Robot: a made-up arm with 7 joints. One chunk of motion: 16 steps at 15 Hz.
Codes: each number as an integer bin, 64 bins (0 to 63) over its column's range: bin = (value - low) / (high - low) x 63, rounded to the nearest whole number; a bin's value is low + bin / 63 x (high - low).
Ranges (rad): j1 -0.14..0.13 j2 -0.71..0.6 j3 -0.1..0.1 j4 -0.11..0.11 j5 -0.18..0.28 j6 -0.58..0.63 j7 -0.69..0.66
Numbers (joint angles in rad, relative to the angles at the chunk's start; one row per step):
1: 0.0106 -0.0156 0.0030 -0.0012 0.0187 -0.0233 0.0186
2: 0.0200 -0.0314 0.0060 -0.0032 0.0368 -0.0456 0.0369
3: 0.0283 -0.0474 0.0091 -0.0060 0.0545 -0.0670 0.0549
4: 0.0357 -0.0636 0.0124 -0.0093 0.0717 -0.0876 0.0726
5: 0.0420 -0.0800 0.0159 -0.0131 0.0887 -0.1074 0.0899
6: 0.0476 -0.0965 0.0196 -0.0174 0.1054 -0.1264 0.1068
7: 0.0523 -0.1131 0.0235 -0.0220 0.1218 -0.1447 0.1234
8: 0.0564 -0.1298 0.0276 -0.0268 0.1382 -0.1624 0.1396
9: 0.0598 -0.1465 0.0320 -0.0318 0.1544 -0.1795 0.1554
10: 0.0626 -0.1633 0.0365 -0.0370 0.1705 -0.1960 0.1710
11: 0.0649 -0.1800 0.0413 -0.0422 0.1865 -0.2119 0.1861
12: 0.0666 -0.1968 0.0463 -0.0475 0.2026 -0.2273 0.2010
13: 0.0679 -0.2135 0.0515 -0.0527 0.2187 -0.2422 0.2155
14: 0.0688 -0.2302 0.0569 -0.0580 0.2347 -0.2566 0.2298
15: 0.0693 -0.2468 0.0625 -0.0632 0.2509 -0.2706 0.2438
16: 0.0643 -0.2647 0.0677 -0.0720 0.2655 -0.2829 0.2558
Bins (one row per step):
1: 35 33 32 31 27 29 33
2: 37 33 33 31 30 28 34
3: 39 32 34 30 32 27 35
4: 41 31 35 29 34 26 36
5: 42 30 37 28 37 25 36
6: 44 30 38 27 39 24 37
7: 45 29 39 25 41 23 38
8: 46 28 40 24 44 22 39
9: 47 27 42 22 46 21 39
10: 47 26 43 21 48 20 40
11: 48 25 45 19 50 19 41
12: 48 25 46 18 52 18 42
13: 49 24 48 16 55 18 42
14: 49 23 49 15 57 17 43
15: 49 22 51 13 59 16 44
16: 48 21 53 11 61 15 44

